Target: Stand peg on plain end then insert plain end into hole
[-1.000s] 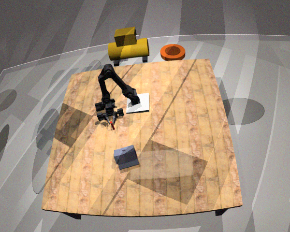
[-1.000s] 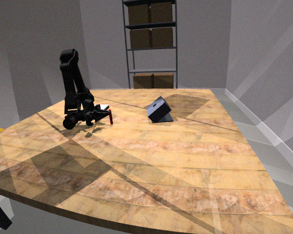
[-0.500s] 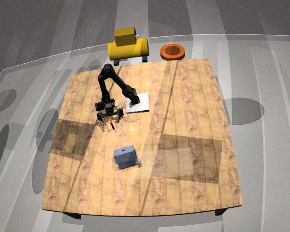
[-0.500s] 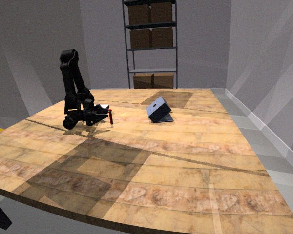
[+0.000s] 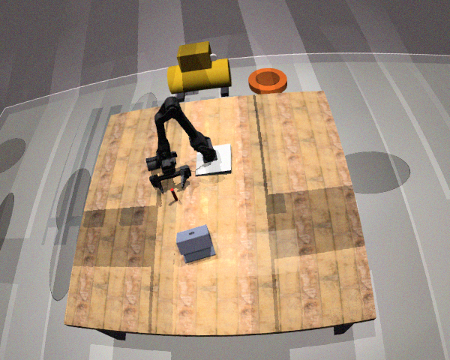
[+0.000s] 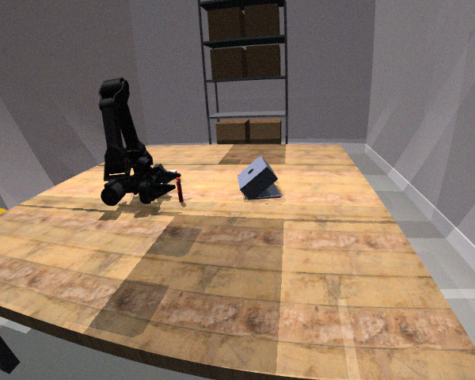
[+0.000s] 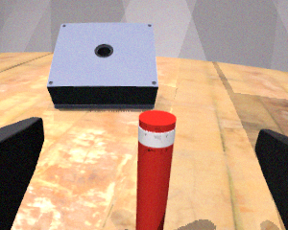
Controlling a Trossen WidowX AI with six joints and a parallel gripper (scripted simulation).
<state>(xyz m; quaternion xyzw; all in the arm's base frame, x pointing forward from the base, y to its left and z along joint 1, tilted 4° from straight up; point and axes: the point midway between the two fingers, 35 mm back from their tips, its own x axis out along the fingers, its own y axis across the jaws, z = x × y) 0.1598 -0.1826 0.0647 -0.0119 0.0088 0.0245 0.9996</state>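
Right now my gripper tip is 20 mm above the red peg. From my gripper tip the other things lie so: sloped blue-grey panel (240 mm ahead, 60 mm to the left, 20 mm below).
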